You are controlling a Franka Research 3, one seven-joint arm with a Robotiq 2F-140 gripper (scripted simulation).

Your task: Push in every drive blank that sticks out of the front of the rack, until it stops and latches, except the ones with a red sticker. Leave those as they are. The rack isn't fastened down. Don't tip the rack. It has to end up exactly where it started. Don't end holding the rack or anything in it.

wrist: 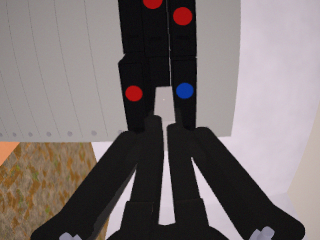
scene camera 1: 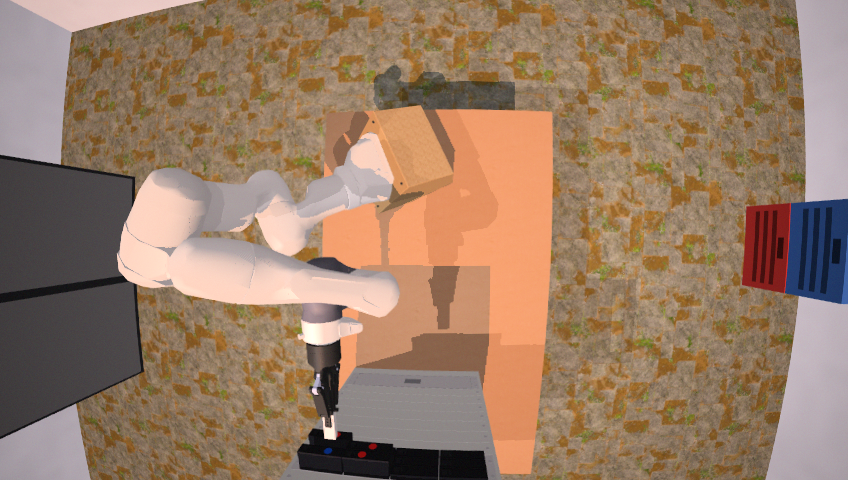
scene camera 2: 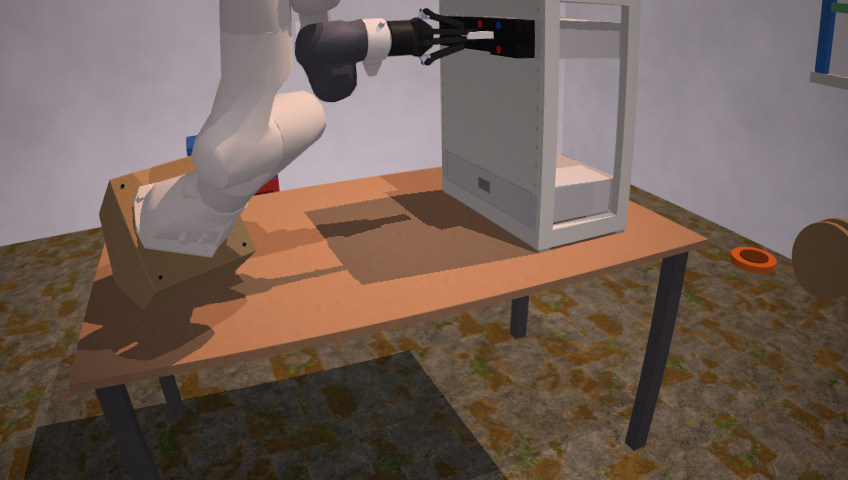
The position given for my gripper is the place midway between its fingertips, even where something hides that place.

I see my gripper (scene camera 2: 490,34) and a drive blank (wrist: 183,69).
My gripper is seen too in the wrist view (wrist: 164,99) and in scene camera 1 (scene camera 1: 331,436).
